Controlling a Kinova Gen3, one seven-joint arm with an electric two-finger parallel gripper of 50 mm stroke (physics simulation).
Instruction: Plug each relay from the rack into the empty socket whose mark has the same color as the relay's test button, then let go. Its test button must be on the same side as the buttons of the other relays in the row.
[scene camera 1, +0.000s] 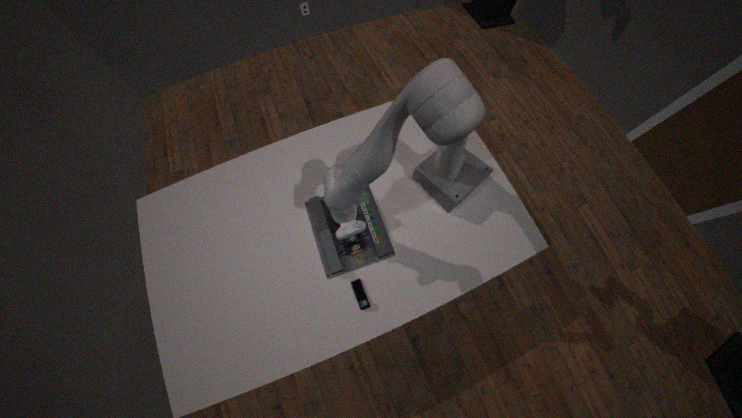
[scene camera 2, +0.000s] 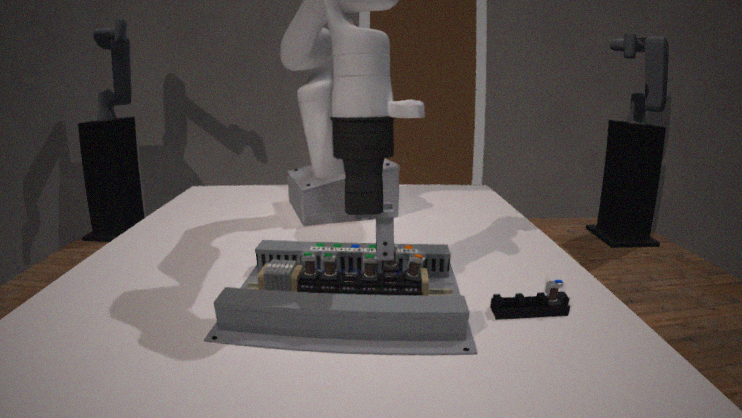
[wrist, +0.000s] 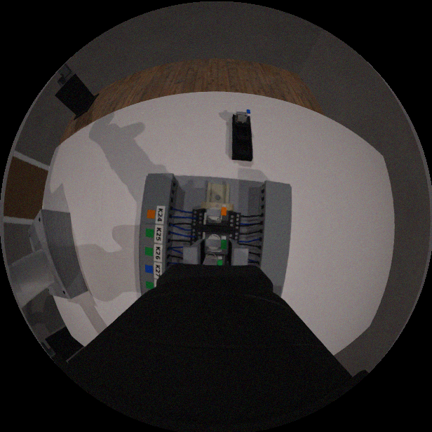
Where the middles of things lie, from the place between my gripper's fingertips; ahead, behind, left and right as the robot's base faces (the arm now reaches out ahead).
Right now my hand is 5 cm to the left of the grey panel (scene camera 2: 376, 347) and 7 cm above it. Round my hand: black rack (scene camera 2: 519, 306): 4 cm ahead, 20 cm to the left, 6 cm below.
